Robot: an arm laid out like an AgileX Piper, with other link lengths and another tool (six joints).
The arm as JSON. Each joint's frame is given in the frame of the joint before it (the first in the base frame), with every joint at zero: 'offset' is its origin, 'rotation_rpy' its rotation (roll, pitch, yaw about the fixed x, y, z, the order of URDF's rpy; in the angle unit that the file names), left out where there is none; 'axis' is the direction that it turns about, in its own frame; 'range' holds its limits. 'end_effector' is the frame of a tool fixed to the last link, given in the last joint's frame.
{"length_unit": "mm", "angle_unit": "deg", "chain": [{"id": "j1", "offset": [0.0, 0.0, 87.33], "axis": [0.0, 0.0, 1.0], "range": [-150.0, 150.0]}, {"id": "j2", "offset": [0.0, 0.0, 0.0], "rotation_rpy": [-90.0, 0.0, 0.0], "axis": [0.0, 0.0, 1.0], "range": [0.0, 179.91]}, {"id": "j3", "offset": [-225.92, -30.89, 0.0], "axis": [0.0, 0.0, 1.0], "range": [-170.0, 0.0]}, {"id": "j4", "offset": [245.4, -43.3, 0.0], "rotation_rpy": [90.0, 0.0, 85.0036], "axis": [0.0, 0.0, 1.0], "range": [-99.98, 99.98]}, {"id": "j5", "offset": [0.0, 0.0, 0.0], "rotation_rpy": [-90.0, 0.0, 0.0], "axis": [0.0, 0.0, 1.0], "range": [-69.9, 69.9]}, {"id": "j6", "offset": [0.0, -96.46, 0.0], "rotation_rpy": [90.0, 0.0, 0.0], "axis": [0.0, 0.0, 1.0], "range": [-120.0, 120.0]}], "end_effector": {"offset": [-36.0, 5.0, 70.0], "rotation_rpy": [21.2, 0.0, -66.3]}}
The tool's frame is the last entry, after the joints.
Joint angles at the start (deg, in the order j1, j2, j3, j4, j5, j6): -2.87 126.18 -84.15 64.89 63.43 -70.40
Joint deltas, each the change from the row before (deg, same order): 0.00 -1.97 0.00 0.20 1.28 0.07; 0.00 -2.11 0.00 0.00 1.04 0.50; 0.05 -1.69 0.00 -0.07 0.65 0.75; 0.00 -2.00 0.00 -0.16 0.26 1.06; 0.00 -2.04 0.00 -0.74 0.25 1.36; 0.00 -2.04 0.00 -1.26 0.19 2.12; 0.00 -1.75 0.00 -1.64 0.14 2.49; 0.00 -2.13 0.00 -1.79 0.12 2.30; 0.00 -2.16 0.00 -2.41 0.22 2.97
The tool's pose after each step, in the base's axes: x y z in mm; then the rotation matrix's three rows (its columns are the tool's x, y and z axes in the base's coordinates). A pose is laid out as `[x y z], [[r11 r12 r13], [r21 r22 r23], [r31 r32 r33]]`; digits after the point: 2 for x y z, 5 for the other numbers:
[421.75 127.66 62.92], [[0.22641 -0.83176 0.50687], [-0.58296 0.30118 0.75462], [-0.78032 -0.46634 -0.41669]]
[420.09 128.86 79.02], [[0.24907 -0.82374 0.50933], [-0.57364 0.29825 0.76288], [-0.78032 -0.48218 -0.39824]]
[418.70 129.81 91.39], [[0.26191 -0.81778 0.51249], [-0.56850 0.29838 0.76666], [-0.77988 -0.49214 -0.38676]]
[417.94 129.76 105.28], [[0.27286 -0.80745 0.52305], [-0.56864 0.30318 0.76468], [-0.77601 -0.50607 -0.37642]]
[416.15 129.33 117.95], [[0.28169 -0.79946 0.53058], [-0.57445 0.30241 0.76063], [-0.76855 -0.51905 -0.37406]]
[413.88 128.26 129.03], [[0.27957 -0.79556 0.53752], [-0.58602 0.30207 0.75189], [-0.76054 -0.52520 -0.38176]]
[411.48 126.66 136.92], [[0.26828 -0.79604 0.54254], [-0.60188 0.30122 0.73959], [-0.75217 -0.52496 -0.39831]]
[408.39 124.86 147.08], [[0.26479 -0.79171 0.55053], [-0.62002 0.29747 0.72601], [-0.73855 -0.53358 -0.41211]]
[404.56 122.24 155.72], [[0.25193 -0.79133 0.55706], [-0.64391 0.29264 0.70692], [-0.72243 -0.53680 -0.43582]]

